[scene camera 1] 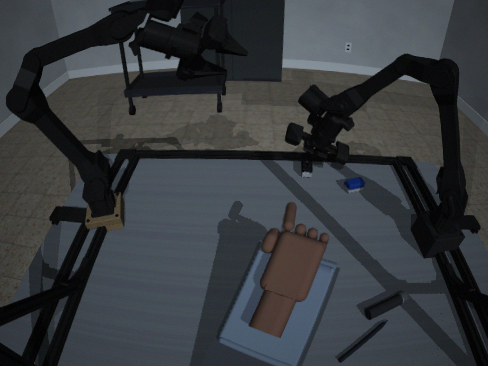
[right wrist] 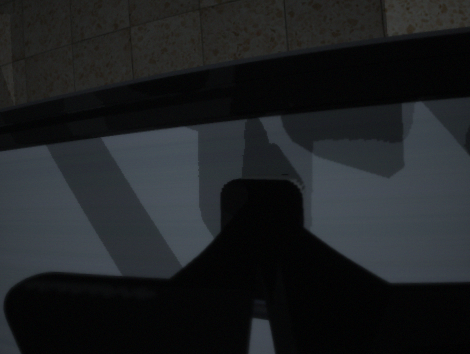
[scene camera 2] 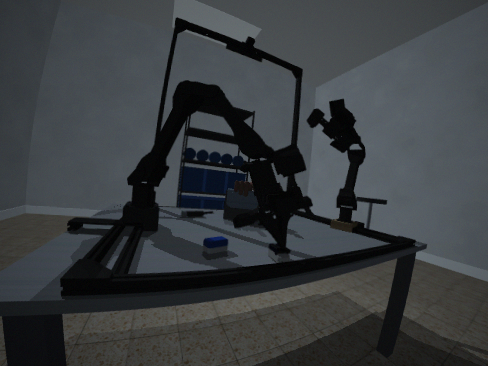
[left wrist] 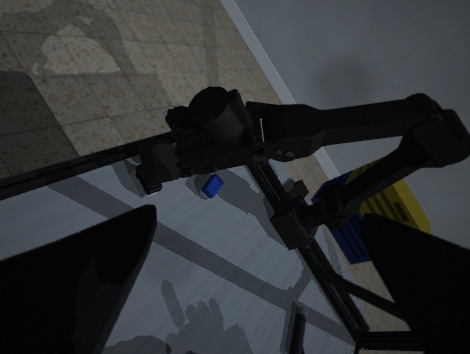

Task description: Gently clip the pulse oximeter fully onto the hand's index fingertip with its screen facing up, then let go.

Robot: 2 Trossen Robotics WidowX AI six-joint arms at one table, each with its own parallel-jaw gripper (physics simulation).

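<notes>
The pulse oximeter, seemingly the small black-topped, white-based clip (scene camera 1: pixel 306 170) (scene camera 2: pixel 279 253) (left wrist: pixel 153 189) (right wrist: pixel 286 184), lies on the table near its far edge in scene camera 1. My right gripper (scene camera 1: pixel 307 156) (scene camera 2: pixel 280 244) (right wrist: pixel 256 213) is shut and empty, its fingertips low over or against the clip's top; contact is hard to tell. The brown hand (scene camera 1: pixel 295 265) (scene camera 2: pixel 243 187) rests palm-side unclear on a pale blue base (scene camera 1: pixel 235 327), its index finger (scene camera 1: pixel 290 216) extended and bare. My left gripper (scene camera 1: pixel 236 64) (left wrist: pixel 259 218) is open and empty, high above the table's left side in scene camera 1.
A blue-and-white block (scene camera 1: pixel 354 184) (scene camera 2: pixel 215 244) (left wrist: pixel 213 186) lies beside the clip. A dark cylinder (scene camera 1: pixel 384 305) and a pen (scene camera 1: pixel 362 341) lie right of the hand in scene camera 1. A black frame rail (scene camera 1: pixel 215 155) borders the far table edge.
</notes>
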